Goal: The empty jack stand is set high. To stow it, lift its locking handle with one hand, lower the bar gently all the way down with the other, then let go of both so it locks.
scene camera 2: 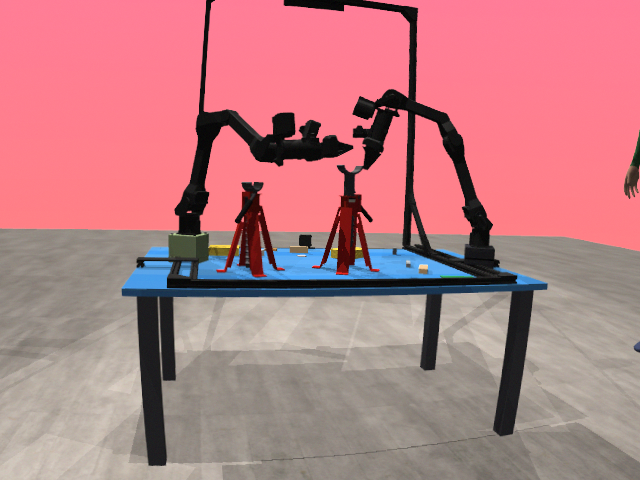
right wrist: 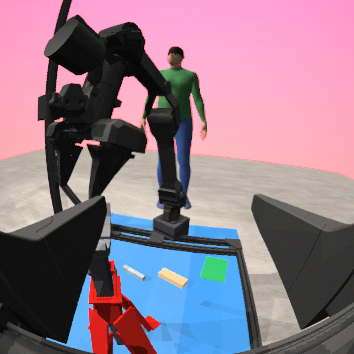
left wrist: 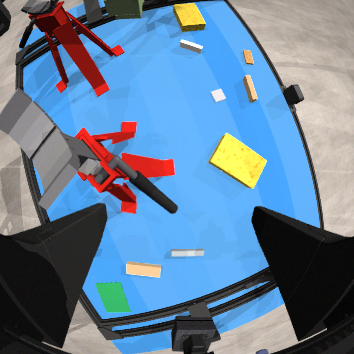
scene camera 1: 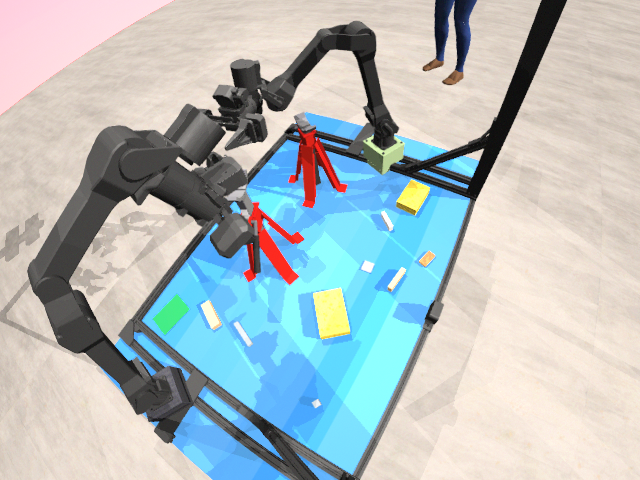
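The high-set red jack stand (scene camera 1: 277, 258) (scene camera 2: 344, 237) (left wrist: 148, 165) (right wrist: 104, 325) stands with its grey bar (scene camera 2: 349, 183) (right wrist: 102, 275) raised and its curved saddle (scene camera 1: 238, 194) (left wrist: 39, 145) on top. Its black locking handle (scene camera 2: 366, 213) (left wrist: 156, 192) slants down and out from the collar; in the right wrist view the handle does not show. My left gripper (scene camera 2: 367, 165) (left wrist: 181, 213) (right wrist: 75, 192) is open and empty, above and beside the stand, with the handle beyond its fingers. My right gripper (scene camera 2: 352, 148) is open and empty, level above the saddle, which one finger partly hides in the right wrist view.
A second red jack stand (scene camera 1: 308, 173) (scene camera 2: 251, 235) (left wrist: 75, 52), its bar low, stands beside the first. Yellow sponges (scene camera 1: 331, 313) (scene camera 1: 413, 196) (left wrist: 238, 160), small blocks (scene camera 1: 210, 314) (left wrist: 143, 269) and a green patch (scene camera 1: 171, 313) (right wrist: 214, 269) lie on the blue table. A black frame (scene camera 2: 412, 129) rises behind.
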